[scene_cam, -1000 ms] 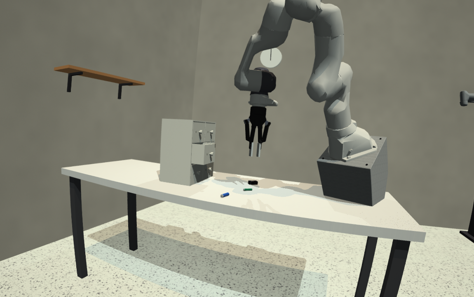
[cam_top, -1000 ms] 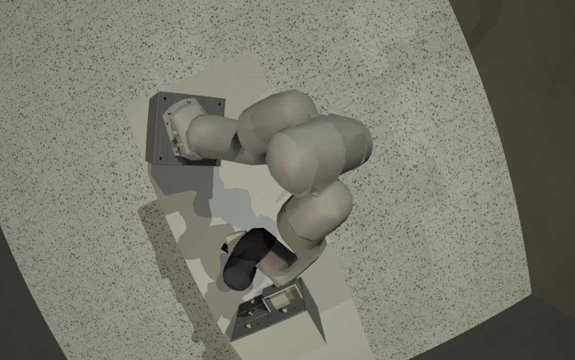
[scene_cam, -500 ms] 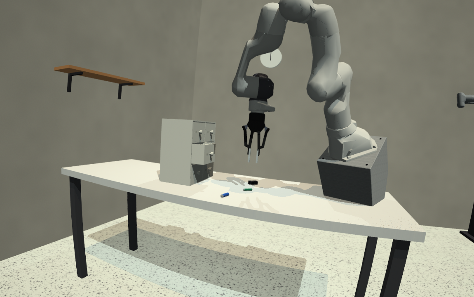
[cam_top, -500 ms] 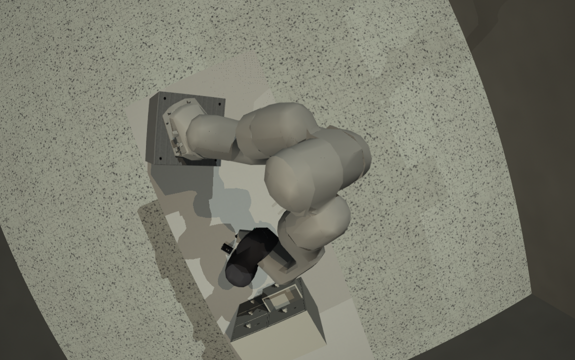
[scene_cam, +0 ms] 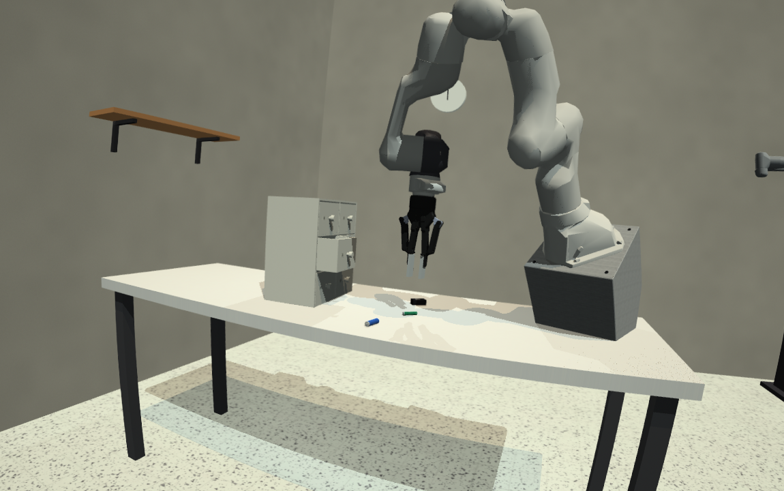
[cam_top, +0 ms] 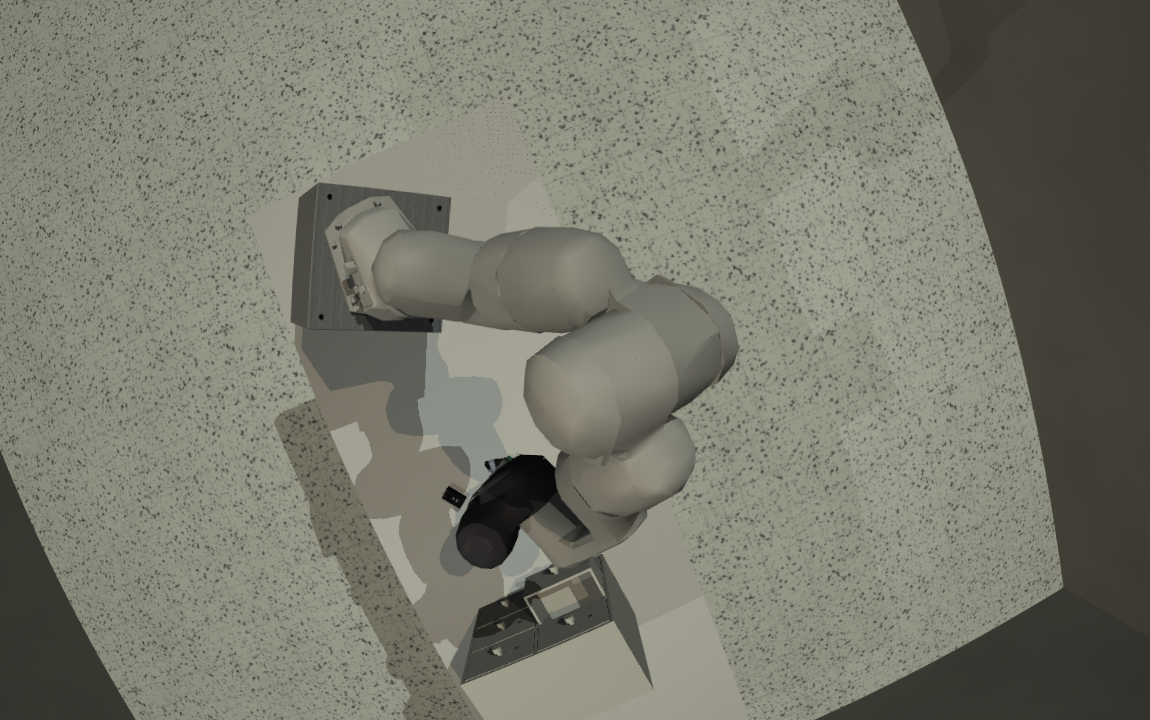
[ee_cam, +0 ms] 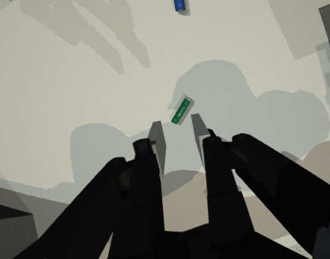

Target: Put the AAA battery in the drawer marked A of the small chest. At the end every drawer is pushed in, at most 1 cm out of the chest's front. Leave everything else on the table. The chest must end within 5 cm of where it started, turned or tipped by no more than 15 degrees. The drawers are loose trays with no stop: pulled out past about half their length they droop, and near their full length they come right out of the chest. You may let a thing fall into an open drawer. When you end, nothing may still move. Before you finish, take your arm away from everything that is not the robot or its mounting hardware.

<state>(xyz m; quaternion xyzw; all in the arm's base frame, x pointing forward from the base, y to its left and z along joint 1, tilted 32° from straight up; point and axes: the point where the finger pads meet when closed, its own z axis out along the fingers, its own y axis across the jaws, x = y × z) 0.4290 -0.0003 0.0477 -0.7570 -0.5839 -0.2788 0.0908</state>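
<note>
My hand is 14 cm above the thin green battery and 1 cm short of it. Round my hand: thicker blue battery: 16 cm to the left, 14 cm below, 7 cm ahead; small black block: 17 cm to the right, 14 cm below, 1 cm ahead.
</note>
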